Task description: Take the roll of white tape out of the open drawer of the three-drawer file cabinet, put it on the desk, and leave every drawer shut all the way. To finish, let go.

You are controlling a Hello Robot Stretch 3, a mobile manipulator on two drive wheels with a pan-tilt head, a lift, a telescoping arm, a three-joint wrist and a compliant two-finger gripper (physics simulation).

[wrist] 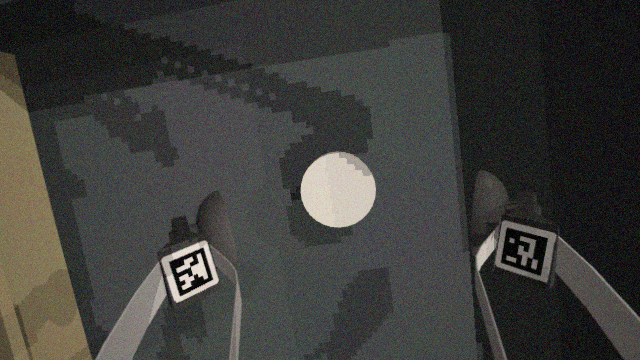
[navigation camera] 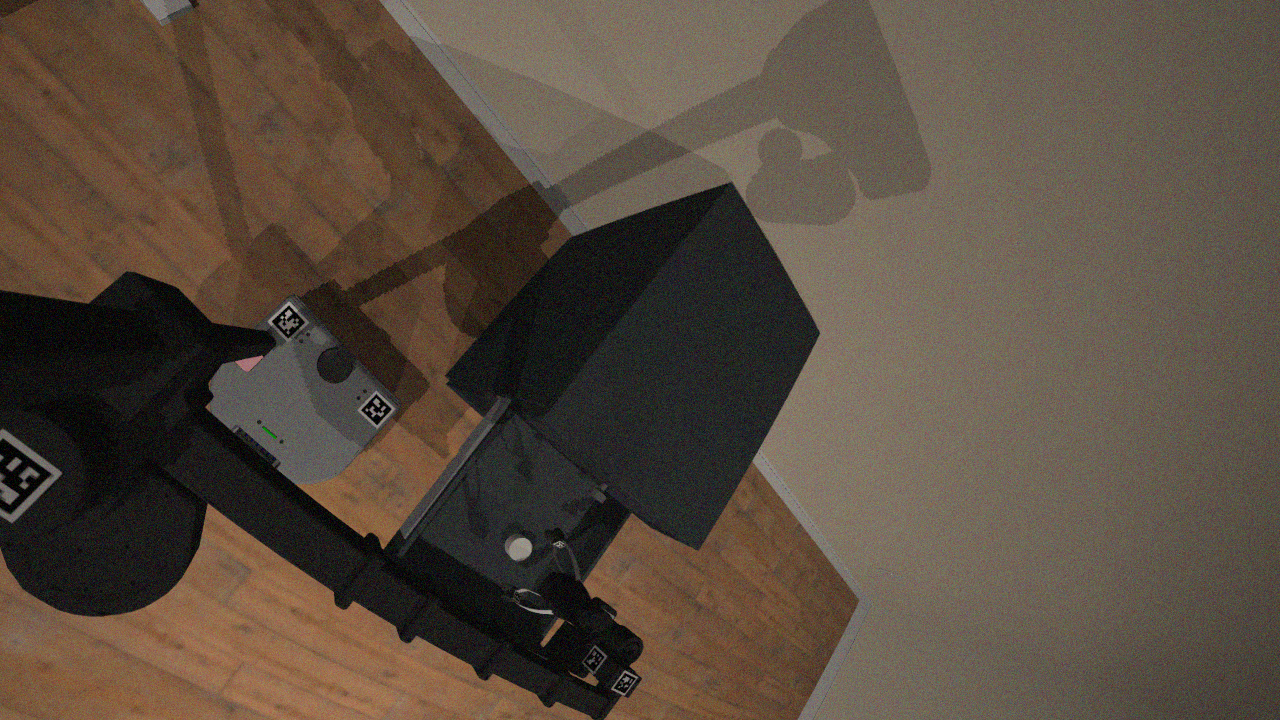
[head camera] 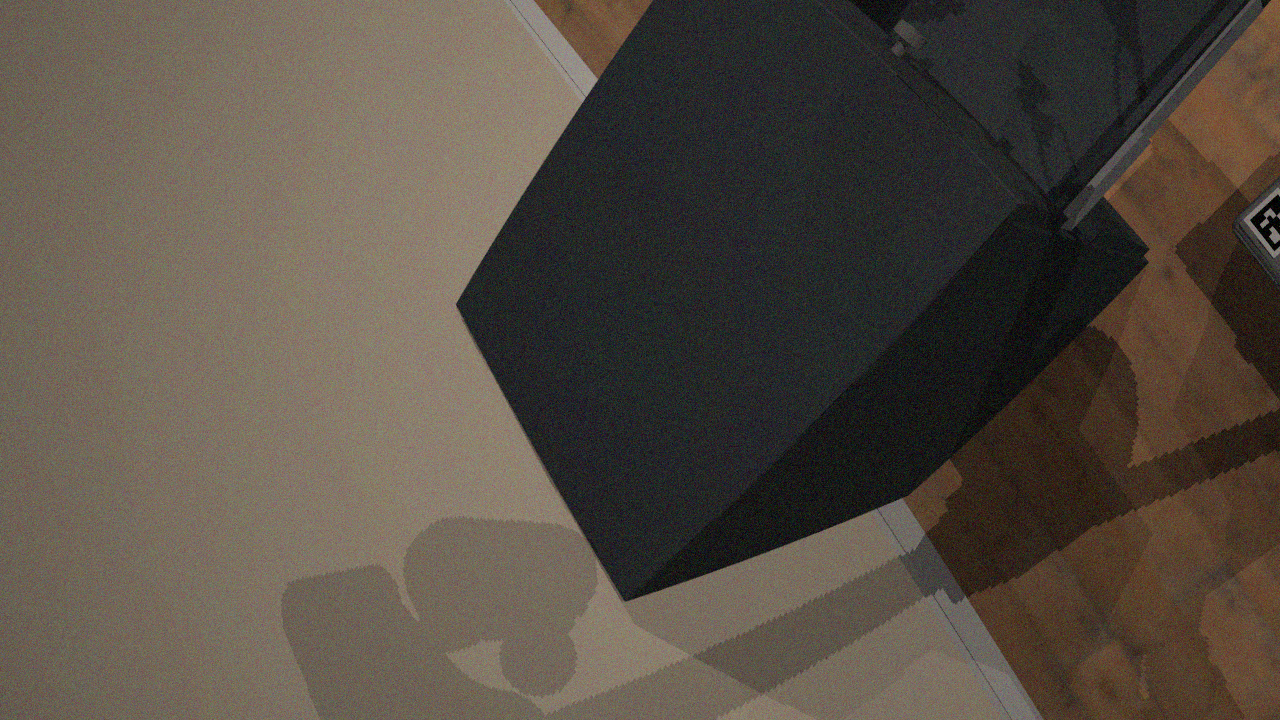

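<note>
The roll of white tape (navigation camera: 518,548) (wrist: 338,189) lies on the floor of the open drawer (head camera: 1163,116) (navigation camera: 454,465) (wrist: 425,100) and shows as a pale disc. The dark file cabinet (head camera: 716,268) (navigation camera: 680,358) stands by the wall, with a small knob (head camera: 905,37) (navigation camera: 600,493) on its front at the drawer's inner end. My gripper (navigation camera: 538,567) (wrist: 347,209) is open over the drawer, its fingers wide apart on either side of the tape in the wrist view and not touching it. One fingertip is over the dark front part of the drawer. The desk does not show.
My arm (navigation camera: 308,505) reaches past the drawer's front, hiding part of it. My base (navigation camera: 304,429) stands on the wooden floor (head camera: 1190,573) (navigation camera: 161,600) beside the cabinet. The beige wall (head camera: 223,268) (navigation camera: 1029,358) is behind the cabinet.
</note>
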